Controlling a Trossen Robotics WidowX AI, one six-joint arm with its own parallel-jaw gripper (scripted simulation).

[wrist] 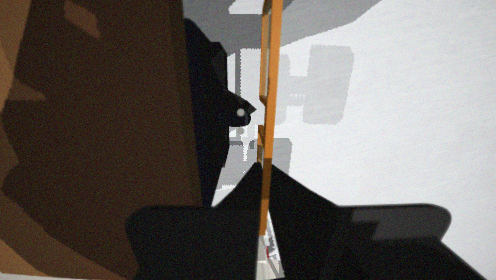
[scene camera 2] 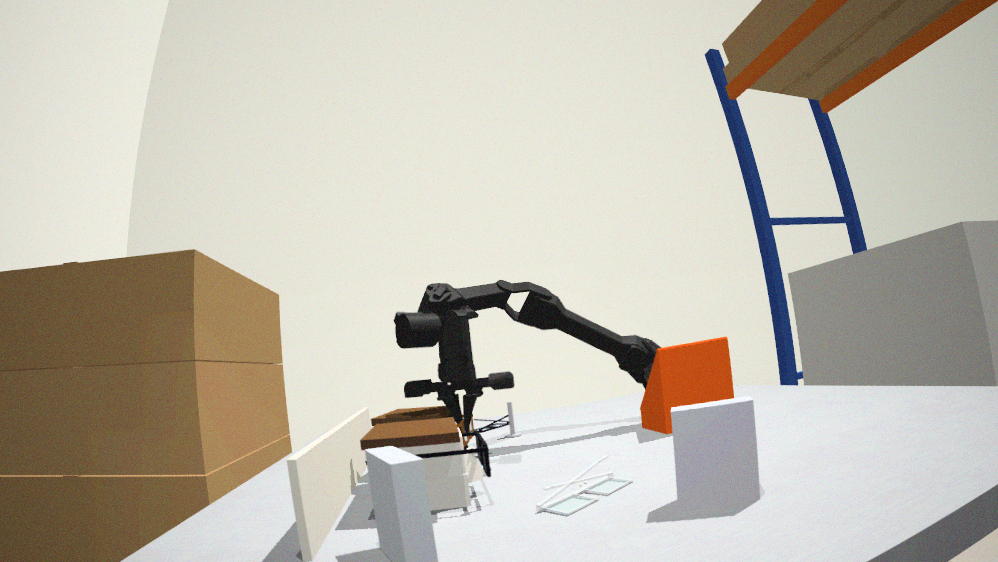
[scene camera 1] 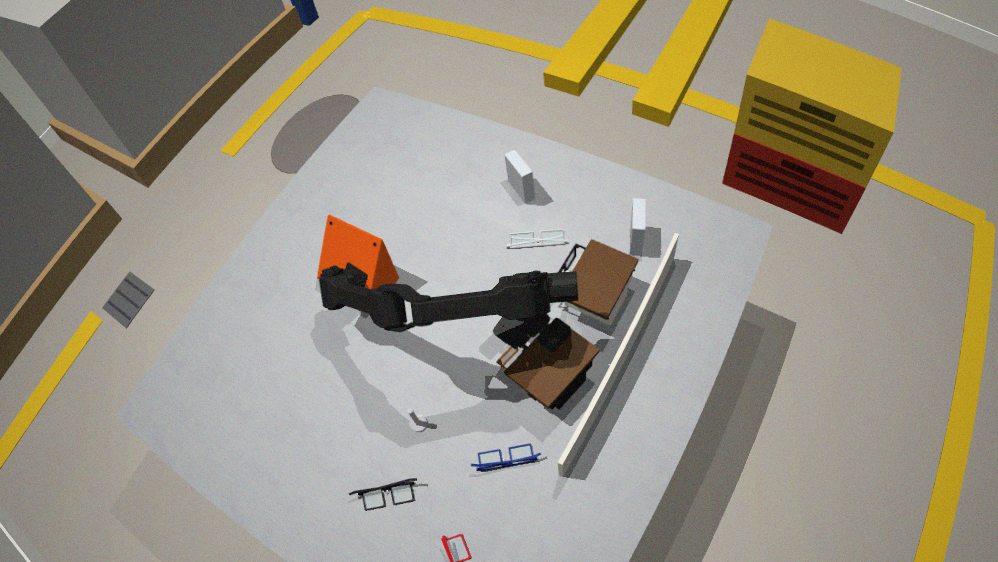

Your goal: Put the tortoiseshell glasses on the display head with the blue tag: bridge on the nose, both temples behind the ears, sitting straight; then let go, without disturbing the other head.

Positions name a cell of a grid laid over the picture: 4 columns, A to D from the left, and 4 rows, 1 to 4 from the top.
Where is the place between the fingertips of the gripper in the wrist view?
C3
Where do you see a display head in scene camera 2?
B4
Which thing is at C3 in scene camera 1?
The gripper.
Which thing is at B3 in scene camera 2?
A display head.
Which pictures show the gripper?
The wrist view, scene camera 2 and scene camera 1: all of them.
